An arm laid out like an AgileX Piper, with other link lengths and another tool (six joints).
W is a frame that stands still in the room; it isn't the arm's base.
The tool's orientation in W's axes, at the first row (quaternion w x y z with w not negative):
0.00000, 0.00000, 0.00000, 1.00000
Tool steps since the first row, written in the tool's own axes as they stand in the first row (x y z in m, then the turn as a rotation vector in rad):
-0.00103, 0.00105, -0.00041, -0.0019, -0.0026, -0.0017
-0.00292, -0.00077, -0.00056, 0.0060, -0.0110, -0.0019
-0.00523, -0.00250, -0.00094, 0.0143, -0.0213, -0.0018
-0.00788, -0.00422, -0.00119, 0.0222, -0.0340, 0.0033
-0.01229, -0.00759, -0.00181, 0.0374, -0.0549, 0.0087
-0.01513, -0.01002, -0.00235, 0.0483, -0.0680, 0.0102
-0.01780, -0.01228, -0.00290, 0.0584, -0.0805, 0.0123
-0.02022, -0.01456, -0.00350, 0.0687, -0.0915, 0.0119
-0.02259, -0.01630, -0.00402, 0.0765, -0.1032, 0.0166
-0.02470, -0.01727, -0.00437, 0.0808, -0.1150, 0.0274
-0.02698, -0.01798, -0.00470, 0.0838, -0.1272, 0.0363
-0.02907, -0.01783, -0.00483, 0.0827, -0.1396, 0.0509
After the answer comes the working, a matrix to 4 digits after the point.
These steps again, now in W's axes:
0.00103, -0.00105, -0.00041, 0.0019, 0.0026, -0.0017
0.00292, 0.00077, -0.00056, -0.0060, 0.0110, -0.0019
0.00523, 0.00250, -0.00094, -0.0143, 0.0213, -0.0018
0.00788, 0.00422, -0.00119, -0.0222, 0.0340, 0.0033
0.01229, 0.00759, -0.00181, -0.0374, 0.0549, 0.0087
0.01513, 0.01002, -0.00235, -0.0483, 0.0680, 0.0102
0.01780, 0.01228, -0.00290, -0.0584, 0.0805, 0.0123
0.02022, 0.01456, -0.00350, -0.0687, 0.0915, 0.0119
0.02259, 0.01630, -0.00402, -0.0765, 0.1032, 0.0166
0.02470, 0.01727, -0.00437, -0.0808, 0.1150, 0.0274
0.02698, 0.01798, -0.00470, -0.0838, 0.1272, 0.0363
0.02907, 0.01783, -0.00483, -0.0827, 0.1396, 0.0509

The tool's axes in the first row as the columns of a matrix, in W's axes (rounded; the answer above uses it unrounded):
-1.0000, 0.0000, 0.0000
0.0000, -1.0000, 0.0000
0.0000, 0.0000, 1.0000

